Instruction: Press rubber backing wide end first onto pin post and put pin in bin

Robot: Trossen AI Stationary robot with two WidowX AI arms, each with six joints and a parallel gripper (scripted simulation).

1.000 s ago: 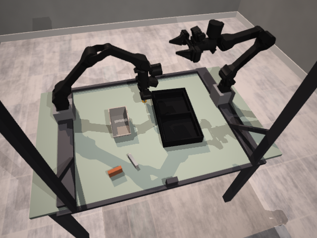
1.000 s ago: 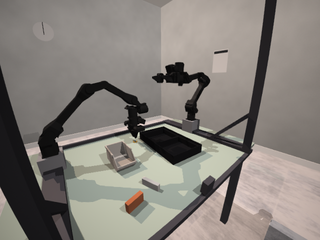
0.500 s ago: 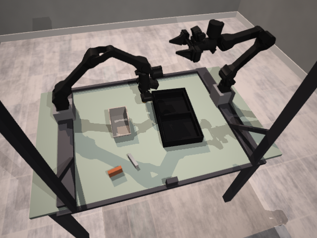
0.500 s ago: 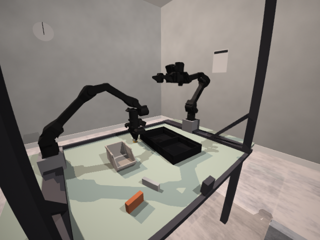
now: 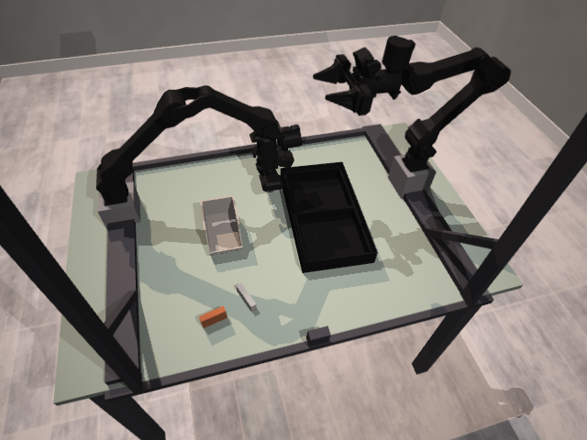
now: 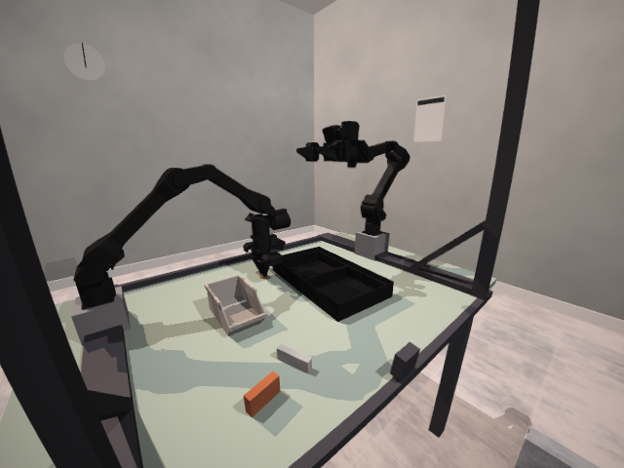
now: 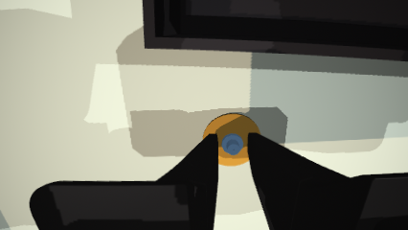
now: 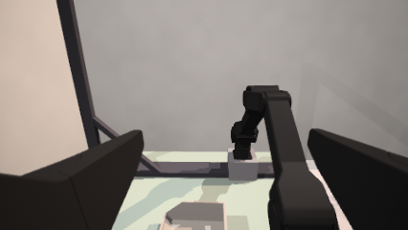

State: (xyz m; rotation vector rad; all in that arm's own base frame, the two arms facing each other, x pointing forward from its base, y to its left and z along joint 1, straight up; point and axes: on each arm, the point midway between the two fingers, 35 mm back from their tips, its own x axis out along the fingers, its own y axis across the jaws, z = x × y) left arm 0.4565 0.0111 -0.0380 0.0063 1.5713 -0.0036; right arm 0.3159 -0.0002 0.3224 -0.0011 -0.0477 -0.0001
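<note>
My left hand is 30 mm above the pin. Also, from my left hand: black two-compartment tray: 160 mm to the right, 160 mm behind, 20 mm below; then orange block: 450 mm behind, 190 mm to the left, 20 mm below; then bin: 180 mm behind, 150 mm to the left.
</note>
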